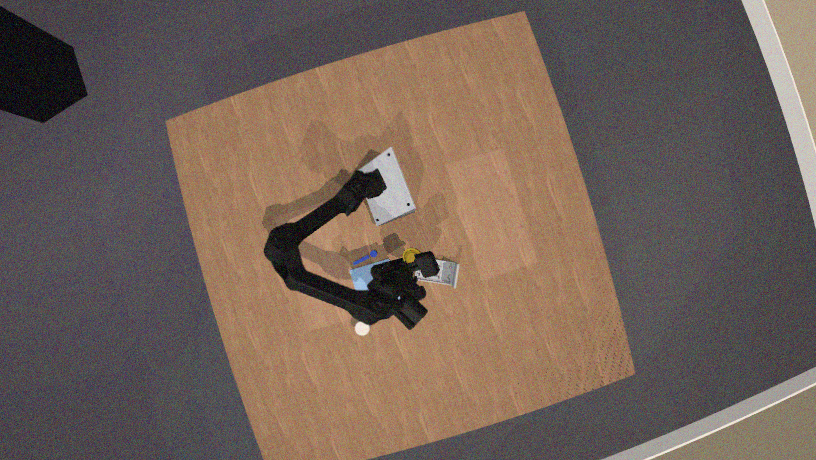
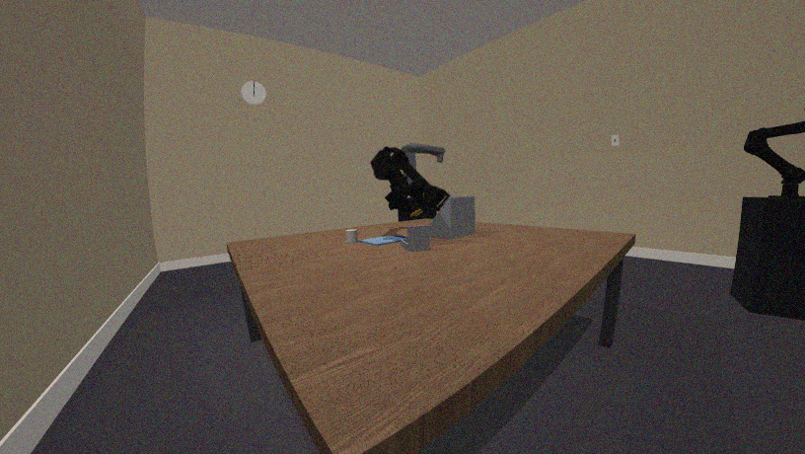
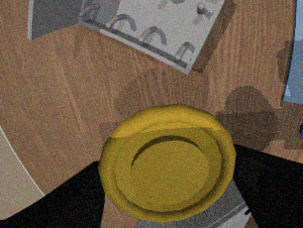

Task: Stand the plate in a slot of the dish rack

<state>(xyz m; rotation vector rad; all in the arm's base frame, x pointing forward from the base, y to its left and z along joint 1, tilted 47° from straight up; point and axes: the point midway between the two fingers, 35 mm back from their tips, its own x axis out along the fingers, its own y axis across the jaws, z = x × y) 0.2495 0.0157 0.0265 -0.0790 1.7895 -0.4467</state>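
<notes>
The dish rack lies 70 mm ahead of my gripper tip, 40 mm to the left of it and 80 mm below it. Also, from my gripper tip: light blue mat 40 mm ahead, 150 mm to the right, 100 mm below; then blue spoon 60 mm behind, 140 mm to the right, 100 mm below; then plate 10 mm above.
</notes>
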